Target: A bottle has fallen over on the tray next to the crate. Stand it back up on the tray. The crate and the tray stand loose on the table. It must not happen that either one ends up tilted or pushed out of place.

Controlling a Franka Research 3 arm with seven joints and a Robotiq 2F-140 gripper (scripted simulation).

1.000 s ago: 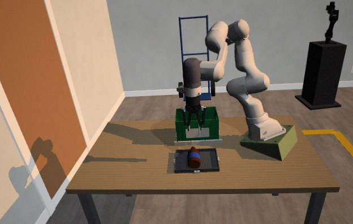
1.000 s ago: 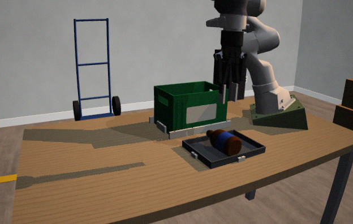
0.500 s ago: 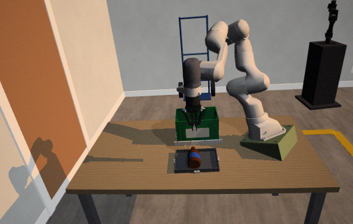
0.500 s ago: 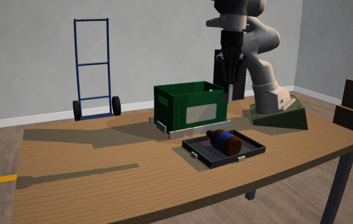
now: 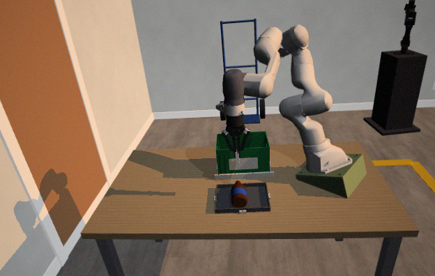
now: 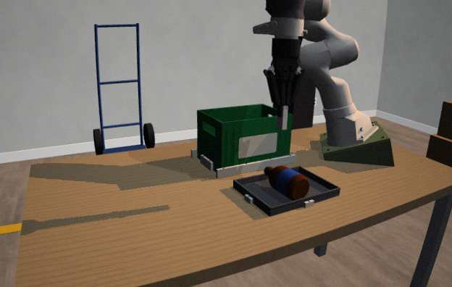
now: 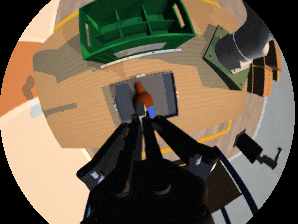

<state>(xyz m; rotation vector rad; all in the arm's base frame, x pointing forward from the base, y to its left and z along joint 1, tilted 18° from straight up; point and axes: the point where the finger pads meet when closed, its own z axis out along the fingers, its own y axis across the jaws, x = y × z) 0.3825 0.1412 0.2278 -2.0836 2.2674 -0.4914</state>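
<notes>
Now: hand 180 mm above the bottle, 30 mm to the right of it and 10 mm short of it. Round my hand: green crate 240 mm to the right, 130 mm below, 50 mm behind; tray 210 mm below, 30 mm to the left, 10 mm behind.
</notes>
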